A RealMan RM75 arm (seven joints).
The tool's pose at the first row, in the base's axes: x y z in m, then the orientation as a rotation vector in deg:
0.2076, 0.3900, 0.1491, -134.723, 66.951, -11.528
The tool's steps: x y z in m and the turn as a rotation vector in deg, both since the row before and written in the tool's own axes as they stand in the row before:
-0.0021, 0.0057, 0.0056, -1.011, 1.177, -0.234
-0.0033, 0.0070, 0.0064, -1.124, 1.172, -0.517
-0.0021, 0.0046, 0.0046, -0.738, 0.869, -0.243
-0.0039, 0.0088, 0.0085, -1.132, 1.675, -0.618
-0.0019, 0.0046, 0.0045, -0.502, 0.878, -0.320
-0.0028, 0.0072, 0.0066, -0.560, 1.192, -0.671
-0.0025, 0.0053, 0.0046, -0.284, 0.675, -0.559
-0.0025, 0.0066, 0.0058, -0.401, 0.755, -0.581
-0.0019, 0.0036, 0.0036, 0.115, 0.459, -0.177
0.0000, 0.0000, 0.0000, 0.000, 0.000, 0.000
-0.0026, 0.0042, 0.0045, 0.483, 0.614, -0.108
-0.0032, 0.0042, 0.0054, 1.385, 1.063, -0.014
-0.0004, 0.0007, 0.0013, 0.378, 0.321, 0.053
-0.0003, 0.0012, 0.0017, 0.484, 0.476, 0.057
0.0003, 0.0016, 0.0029, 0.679, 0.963, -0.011
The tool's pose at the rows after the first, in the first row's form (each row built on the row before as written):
0.2042, 0.3908, 0.1416, -135.933, 67.601, -12.479
0.1994, 0.3920, 0.1329, -137.417, 67.958, -13.467
0.1964, 0.3927, 0.1268, -138.342, 68.347, -14.214
0.1907, 0.3936, 0.1154, -139.965, 68.796, -15.874
0.1878, 0.3938, 0.1093, -140.731, 68.993, -16.801
0.1833, 0.3937, 0.1002, -141.819, 68.918, -18.201
0.1797, 0.3937, 0.0937, -142.524, 68.640, -19.065
0.1756, 0.3931, 0.0856, -143.349, 68.415, -19.981
0.1732, 0.3932, 0.0807, -143.423, 68.323, -20.678
0.1732, 0.3932, 0.0807, -143.423, 68.323, -20.678
0.1703, 0.3937, 0.0747, -143.150, 68.199, -21.744
0.1675, 0.3948, 0.0678, -142.077, 67.922, -23.809
0.1673, 0.3950, 0.0663, -141.743, 67.924, -24.394
0.1670, 0.3949, 0.0642, -141.325, 67.937, -25.227
0.1673, 0.3943, 0.0609, -140.812, 67.960, -26.795

